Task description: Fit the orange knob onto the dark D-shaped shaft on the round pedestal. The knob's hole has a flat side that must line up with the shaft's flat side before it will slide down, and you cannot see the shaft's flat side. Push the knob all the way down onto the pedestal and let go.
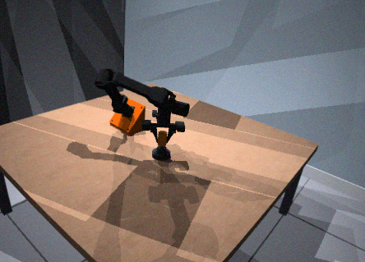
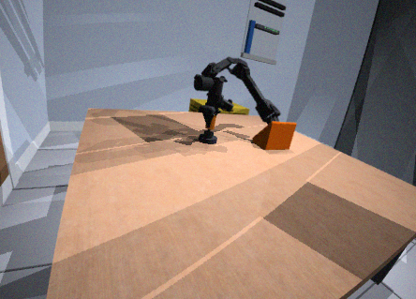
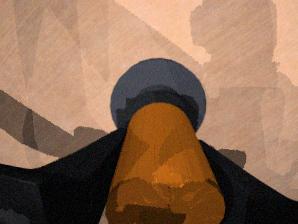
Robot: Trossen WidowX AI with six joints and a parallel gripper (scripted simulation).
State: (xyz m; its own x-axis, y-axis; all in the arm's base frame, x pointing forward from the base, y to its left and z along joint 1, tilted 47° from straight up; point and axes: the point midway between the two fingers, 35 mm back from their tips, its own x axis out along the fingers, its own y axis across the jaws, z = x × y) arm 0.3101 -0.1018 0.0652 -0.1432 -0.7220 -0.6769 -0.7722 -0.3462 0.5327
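The orange knob lies 20 mm above my gripper tip. From my gripper tip the other things lie so: round pedestal: 40 mm below.
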